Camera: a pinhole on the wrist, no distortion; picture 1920 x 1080 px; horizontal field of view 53.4 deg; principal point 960.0 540.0 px. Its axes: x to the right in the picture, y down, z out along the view. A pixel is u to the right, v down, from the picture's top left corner.
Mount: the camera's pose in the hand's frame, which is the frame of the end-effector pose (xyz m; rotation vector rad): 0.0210 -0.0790 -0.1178 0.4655 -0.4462 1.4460
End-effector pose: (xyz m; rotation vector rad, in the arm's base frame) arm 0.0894 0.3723 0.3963 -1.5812 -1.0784 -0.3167
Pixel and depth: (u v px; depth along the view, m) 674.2 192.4 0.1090
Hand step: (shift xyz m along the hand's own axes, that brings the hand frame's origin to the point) 0.0385 -0.1543 -0.0368
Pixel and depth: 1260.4 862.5 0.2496
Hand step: -0.0206 -0.1820 0.1130
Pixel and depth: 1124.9 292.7 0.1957
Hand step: 0.0456 -0.1752 0.0535
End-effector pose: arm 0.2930 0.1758 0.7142 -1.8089 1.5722 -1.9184
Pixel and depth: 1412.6 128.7 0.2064
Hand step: 0.0670 -0.1559 0.0796
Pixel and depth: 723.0 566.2 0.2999
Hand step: 0.0111 -0.2759 0.1113
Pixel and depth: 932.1 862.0 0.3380
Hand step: -0.0396 -0.2667 0.1626
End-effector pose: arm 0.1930 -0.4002 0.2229 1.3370 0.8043 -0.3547
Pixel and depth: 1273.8 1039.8 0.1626
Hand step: -0.0211 -0.1441 0.0337
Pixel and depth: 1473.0 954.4 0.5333
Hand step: -0.0890 -0.2480 0.4092
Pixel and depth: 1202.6 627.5 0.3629
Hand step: 0.0043 -0.2409 0.2102
